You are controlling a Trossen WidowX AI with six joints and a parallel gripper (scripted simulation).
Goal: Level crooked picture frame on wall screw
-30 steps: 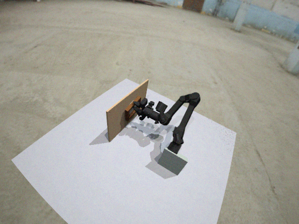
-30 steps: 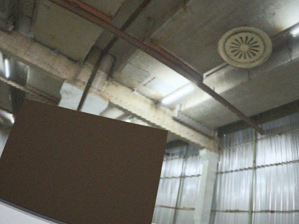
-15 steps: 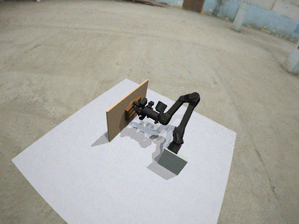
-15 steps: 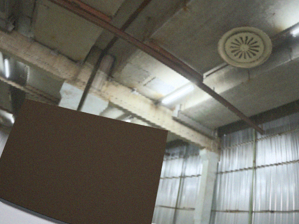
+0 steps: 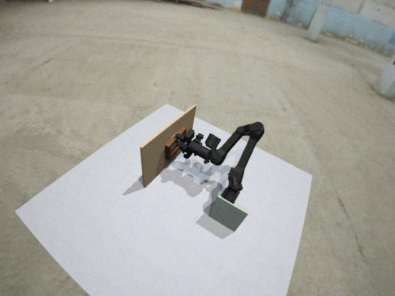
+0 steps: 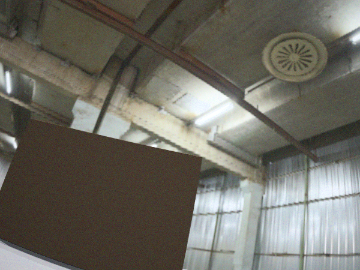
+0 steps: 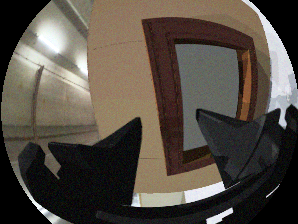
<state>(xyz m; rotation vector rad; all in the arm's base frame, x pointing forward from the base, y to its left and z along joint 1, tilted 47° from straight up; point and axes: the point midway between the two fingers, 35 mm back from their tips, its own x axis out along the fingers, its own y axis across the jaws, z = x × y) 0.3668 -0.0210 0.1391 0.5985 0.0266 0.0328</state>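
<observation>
The brown wooden picture frame is 1 cm ahead of my gripper tip, 1 cm to the right of it and 5 cm below it. The rest, counted from my gripper tip: wall board 2 cm ahead, 7 cm below.
</observation>
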